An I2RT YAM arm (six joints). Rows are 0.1 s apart.
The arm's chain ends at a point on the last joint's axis. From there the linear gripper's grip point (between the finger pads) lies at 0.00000 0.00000 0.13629 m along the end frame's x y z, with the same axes.
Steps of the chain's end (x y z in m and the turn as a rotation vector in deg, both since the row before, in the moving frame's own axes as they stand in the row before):
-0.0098, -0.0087, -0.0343, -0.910, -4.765, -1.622
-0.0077, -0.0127, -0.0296, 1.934, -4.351, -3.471
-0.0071, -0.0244, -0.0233, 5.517, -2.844, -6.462
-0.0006, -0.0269, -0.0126, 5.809, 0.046, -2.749
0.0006, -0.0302, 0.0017, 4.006, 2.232, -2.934
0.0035, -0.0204, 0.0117, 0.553, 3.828, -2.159
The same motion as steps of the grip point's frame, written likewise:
-0.0211, -0.0064, -0.0348, -0.910, -4.765, -1.622
-0.0182, -0.0170, -0.0301, 1.934, -4.351, -3.471
-0.0146, -0.0371, -0.0241, 5.517, -2.844, -6.462
-0.0008, -0.0407, -0.0133, 5.809, 0.046, -2.749
0.0057, -0.0399, 0.0013, 4.006, 2.232, -2.934
0.0126, -0.0219, 0.0114, 0.553, 3.828, -2.159

